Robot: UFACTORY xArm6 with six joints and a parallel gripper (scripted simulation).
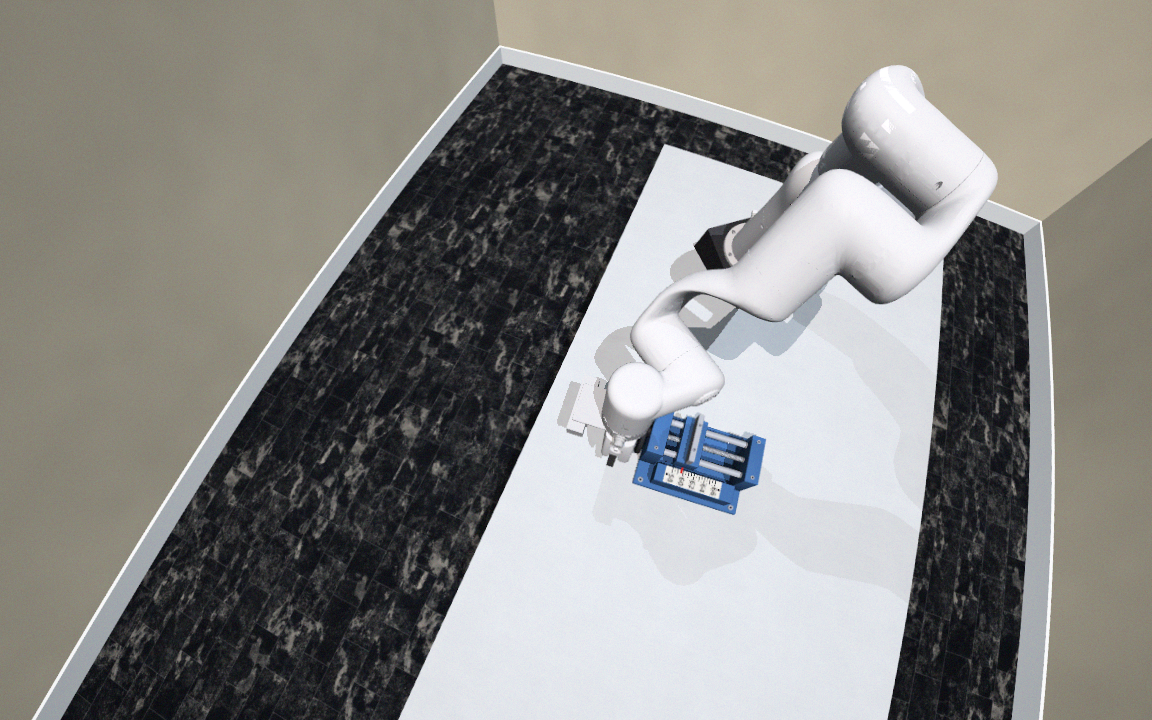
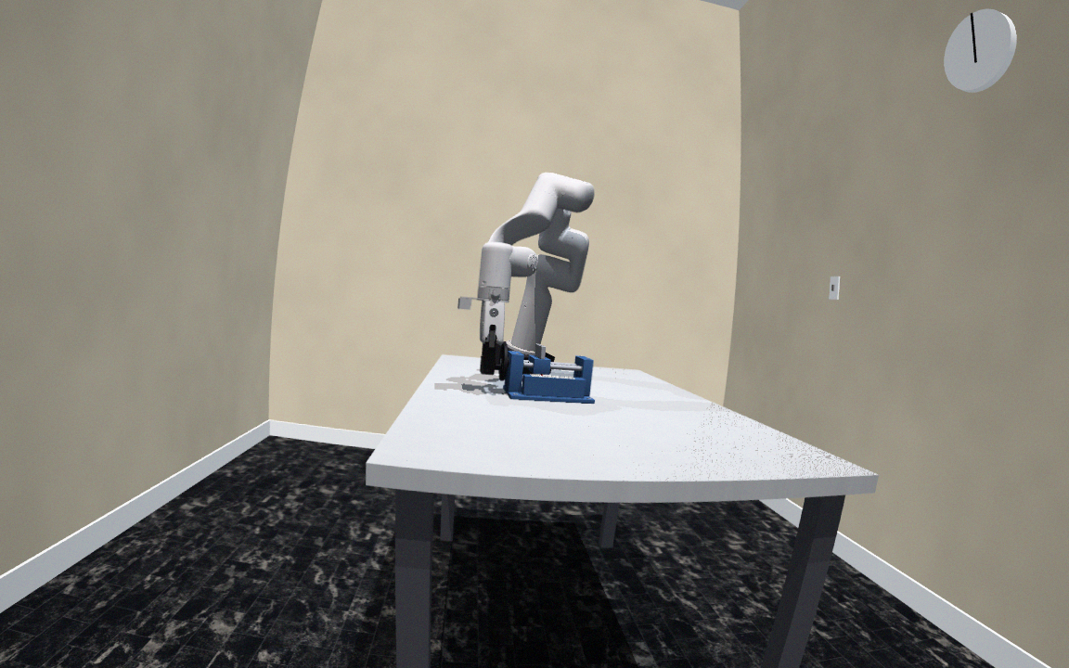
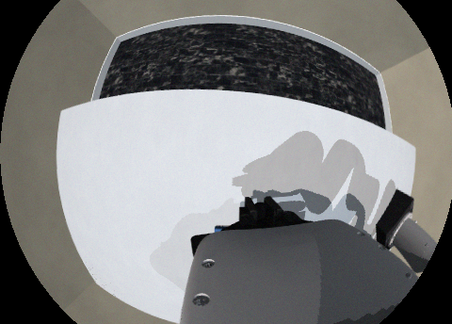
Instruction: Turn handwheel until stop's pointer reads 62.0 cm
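Now: hand 10 mm past the handwheel and 20 mm to the right of it. Round my hand: stop 10 mm behind, 130 mm to the left, 20 mm above.
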